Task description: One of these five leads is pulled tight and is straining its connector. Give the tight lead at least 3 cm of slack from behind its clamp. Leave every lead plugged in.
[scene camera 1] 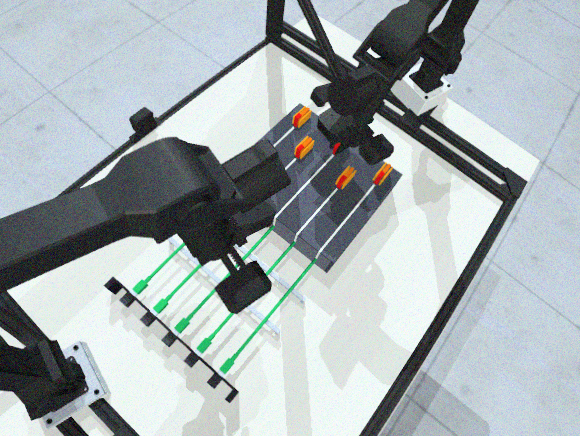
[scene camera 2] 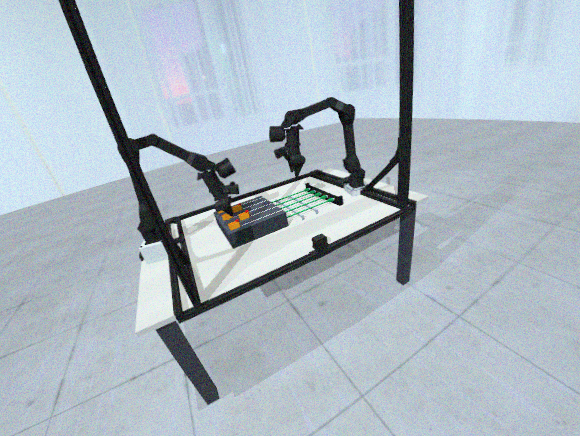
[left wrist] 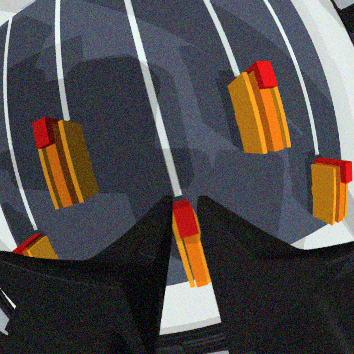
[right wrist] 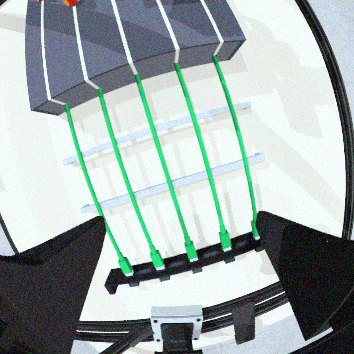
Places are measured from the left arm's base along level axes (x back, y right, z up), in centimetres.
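Pixels of known places: left gripper, between the fingertips: (scene camera 1: 334, 150) (scene camera 2: 232, 215) (left wrist: 184, 203); right gripper, between the fingertips: (scene camera 1: 223, 257) (scene camera 2: 294, 174) (right wrist: 182, 222); left arm's base, origin of its link: (scene camera 1: 426, 80) (scene camera 2: 154, 239); right arm's base, origin of its link: (scene camera 1: 63, 383) (scene camera 2: 357, 185) (right wrist: 176, 330).
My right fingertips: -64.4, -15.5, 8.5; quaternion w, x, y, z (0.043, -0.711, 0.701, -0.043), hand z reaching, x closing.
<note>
Ahead of a thing's pixels: the offset from my right fingertips to its middle, as dx, dy, dz. "spot": to the spot under its first point.
My left gripper (left wrist: 184, 203) (scene camera 1: 342, 141) (scene camera 2: 229, 210) is shut on the middle orange clamp {spot: +33.4, +10.9, -6.9} (left wrist: 194, 250), whose red block {spot: +31.7, +10.3, -6.5} (left wrist: 185, 219) shows between its fingertips. The middle lead (left wrist: 160, 135) (right wrist: 161, 155) (scene camera 1: 305, 187) runs straight from that clamp, white over the dark block and green beyond it. Its green connector {spot: -10.8, -2.5, -13.1} (right wrist: 191, 251) (scene camera 1: 182, 326) sits at the black rail {spot: -16.4, +9.7, -11.8} (right wrist: 112, 283) (scene camera 1: 112, 285). Four other leads run beside it, with their connectors at the rail. My right gripper (right wrist: 182, 222) (scene camera 2: 298, 173) is open and empty, high above the leads; its fingertips are hidden in scene camera 1.
Neighbouring orange clamps (left wrist: 65, 162) (left wrist: 260, 107) stand on either side, with outer clamps (left wrist: 330, 192) (left wrist: 41, 247) beyond, on the dark block (scene camera 1: 327, 262) (scene camera 2: 260, 232). Two pale bars (right wrist: 132, 137) (right wrist: 145, 191) cross under the green leads. A black frame edges the table.
</note>
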